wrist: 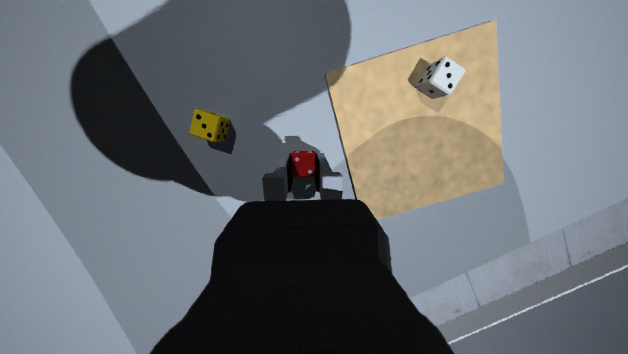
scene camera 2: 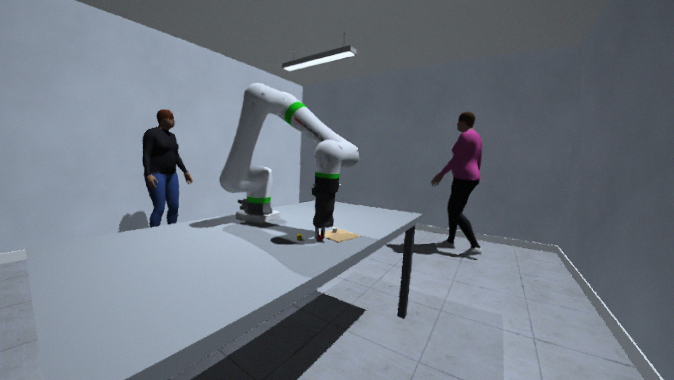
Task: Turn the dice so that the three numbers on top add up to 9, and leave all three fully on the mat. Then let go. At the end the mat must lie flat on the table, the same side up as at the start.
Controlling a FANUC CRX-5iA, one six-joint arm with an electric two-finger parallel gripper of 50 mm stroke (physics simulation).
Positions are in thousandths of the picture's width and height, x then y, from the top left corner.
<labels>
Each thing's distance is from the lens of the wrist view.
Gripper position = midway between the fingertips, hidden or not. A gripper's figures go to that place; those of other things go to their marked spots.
my gripper (wrist: 483, 468): 0.16 m
tan mat (wrist: 644, 425): 0.19 m
</labels>
